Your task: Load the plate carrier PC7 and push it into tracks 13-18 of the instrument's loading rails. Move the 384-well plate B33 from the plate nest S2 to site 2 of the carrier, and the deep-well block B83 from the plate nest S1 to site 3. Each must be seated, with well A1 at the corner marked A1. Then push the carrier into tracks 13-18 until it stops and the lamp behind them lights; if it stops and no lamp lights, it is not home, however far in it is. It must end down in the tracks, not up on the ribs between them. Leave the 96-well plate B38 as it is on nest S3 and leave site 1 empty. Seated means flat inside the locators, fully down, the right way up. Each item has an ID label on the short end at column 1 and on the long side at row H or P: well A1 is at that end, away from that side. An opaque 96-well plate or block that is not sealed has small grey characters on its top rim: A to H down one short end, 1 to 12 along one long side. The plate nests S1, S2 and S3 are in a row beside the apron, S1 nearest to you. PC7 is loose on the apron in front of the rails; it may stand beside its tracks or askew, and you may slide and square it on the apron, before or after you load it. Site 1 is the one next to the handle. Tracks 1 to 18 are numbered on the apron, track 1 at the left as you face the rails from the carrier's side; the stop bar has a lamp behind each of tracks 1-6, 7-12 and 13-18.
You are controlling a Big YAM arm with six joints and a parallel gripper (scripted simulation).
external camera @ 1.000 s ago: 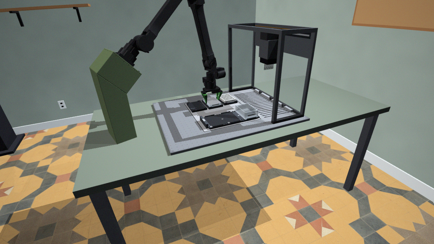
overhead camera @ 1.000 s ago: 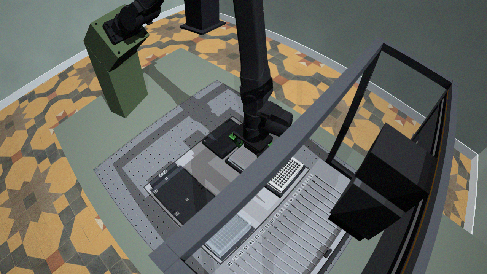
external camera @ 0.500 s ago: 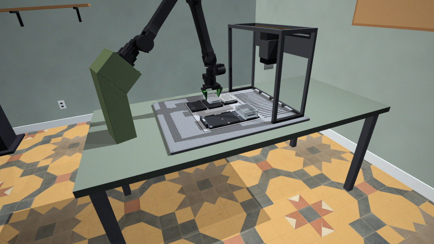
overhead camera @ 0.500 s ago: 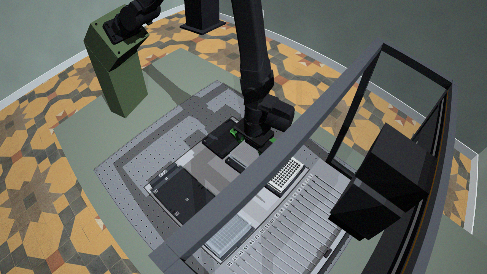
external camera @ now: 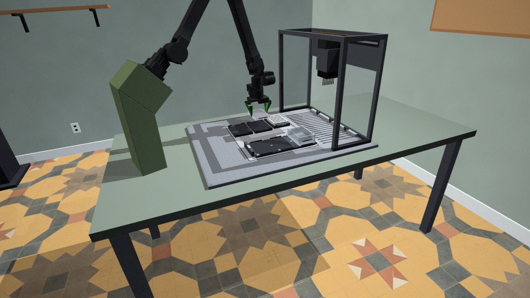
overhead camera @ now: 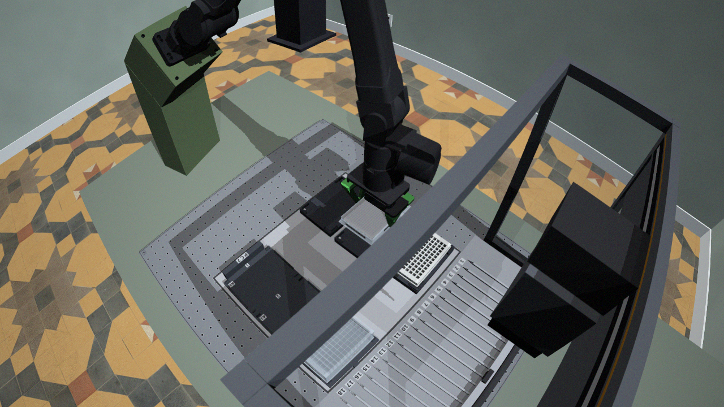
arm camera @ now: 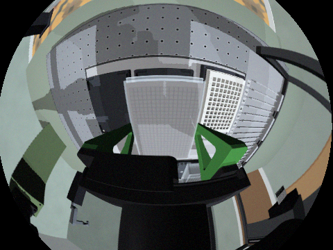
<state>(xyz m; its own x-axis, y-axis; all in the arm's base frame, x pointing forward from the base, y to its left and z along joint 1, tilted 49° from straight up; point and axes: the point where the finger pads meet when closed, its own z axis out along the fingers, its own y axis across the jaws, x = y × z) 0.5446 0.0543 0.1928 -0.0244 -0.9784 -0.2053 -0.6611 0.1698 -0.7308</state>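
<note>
My gripper is now 250 mm to the left of the dark plate carrier PC7 and 60 mm above it. Round my hand: 384-well plate B33: right at my hand; then white 96-well plate B38: 110 mm ahead, 60 mm below, 10 mm to the left; then plate nest S2: 70 mm below.
</note>
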